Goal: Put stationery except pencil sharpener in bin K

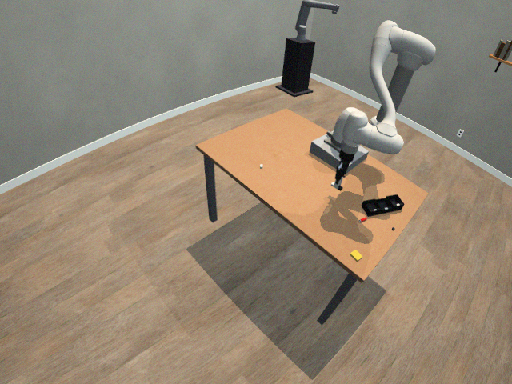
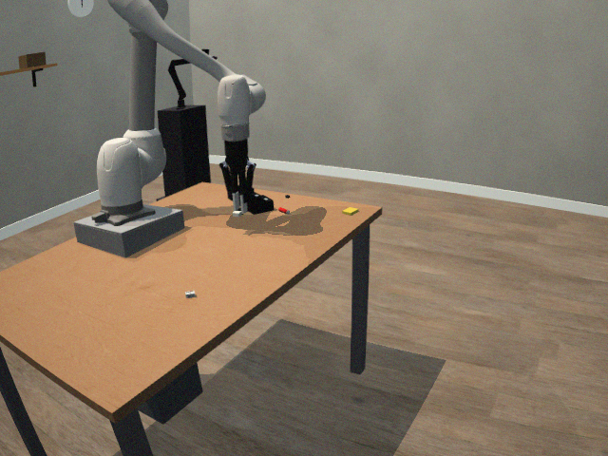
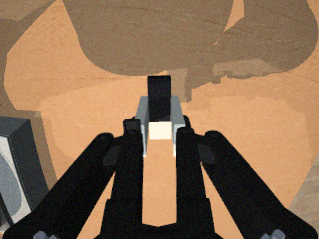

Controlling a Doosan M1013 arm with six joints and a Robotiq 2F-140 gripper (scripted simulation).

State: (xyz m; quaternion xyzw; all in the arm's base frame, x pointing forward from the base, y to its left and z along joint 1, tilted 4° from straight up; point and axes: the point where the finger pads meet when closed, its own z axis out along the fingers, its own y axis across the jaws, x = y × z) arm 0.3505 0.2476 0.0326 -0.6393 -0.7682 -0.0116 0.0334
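My gripper is now 17 cm past the black three-compartment bin, 24 cm to the right of it and 8 cm above it. Also, from my hand: black-and-white eraser 1 cm to the right, 3 cm below; then small red cylinder 1 cm ahead, 23 cm to the left, 10 cm below; then small black round thing 9 cm behind, 38 cm to the left, 10 cm below.
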